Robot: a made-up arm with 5 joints.
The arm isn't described. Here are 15 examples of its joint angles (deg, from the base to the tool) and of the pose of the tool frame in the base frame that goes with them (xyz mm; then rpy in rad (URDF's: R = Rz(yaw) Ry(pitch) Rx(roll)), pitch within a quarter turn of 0, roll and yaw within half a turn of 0).
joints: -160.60 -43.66 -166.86 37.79 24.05
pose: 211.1 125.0 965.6 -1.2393 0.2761 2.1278
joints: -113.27 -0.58 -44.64 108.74 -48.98
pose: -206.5 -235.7 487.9 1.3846 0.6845 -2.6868
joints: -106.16 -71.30 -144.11 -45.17 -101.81
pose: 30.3 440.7 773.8 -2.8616 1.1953 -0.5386
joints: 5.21 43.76 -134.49 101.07 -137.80
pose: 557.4 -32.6 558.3 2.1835 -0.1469 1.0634
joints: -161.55 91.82 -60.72 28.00 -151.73
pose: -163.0 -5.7 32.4 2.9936 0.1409 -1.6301
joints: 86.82 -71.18 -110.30 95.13 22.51
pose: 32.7 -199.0 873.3 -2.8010 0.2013 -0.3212
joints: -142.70 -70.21 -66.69 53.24 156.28
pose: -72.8 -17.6 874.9 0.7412 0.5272 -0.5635
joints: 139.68 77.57 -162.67 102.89 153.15
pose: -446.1 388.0 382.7 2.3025 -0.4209 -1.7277
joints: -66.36 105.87 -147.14 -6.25 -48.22
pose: 109.4 -528.2 102.2 2.6929 -0.8795 -2.1009
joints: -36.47 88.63 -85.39 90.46 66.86
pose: 149.2 -190.7 105.6 -0.0002 -0.9237 -1.6938
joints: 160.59 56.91 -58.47 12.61 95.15
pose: -309.0 115.2 185.0 2.0134 -0.4388 -0.2547
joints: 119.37 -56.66 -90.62 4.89 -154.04
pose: 48.2 -20.0 991.0 -0.4856 0.0271 -2.2555
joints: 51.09 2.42 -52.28 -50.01 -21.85
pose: 299.8 245.7 561.8 -2.3480 -0.4749 -1.0560
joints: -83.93 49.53 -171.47 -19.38 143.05
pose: 3.0 -505.5 817.0 -0.5251 0.6826 -0.4319
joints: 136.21 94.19 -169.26 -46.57 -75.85
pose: -380.5 449.8 389.7 -1.2048 -0.7685 -0.6581
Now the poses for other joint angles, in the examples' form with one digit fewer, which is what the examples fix.
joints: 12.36 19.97 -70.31 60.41 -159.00
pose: 445 26 443 2.206 -0.208 1.548
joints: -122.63 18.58 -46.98 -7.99 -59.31
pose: -305 -303 401 2.349 -0.823 -2.678
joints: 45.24 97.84 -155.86 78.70 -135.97
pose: 418 326 157 2.326 -0.035 1.718
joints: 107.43 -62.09 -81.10 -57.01 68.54
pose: 33 -55 939 -0.932 -0.058 1.349
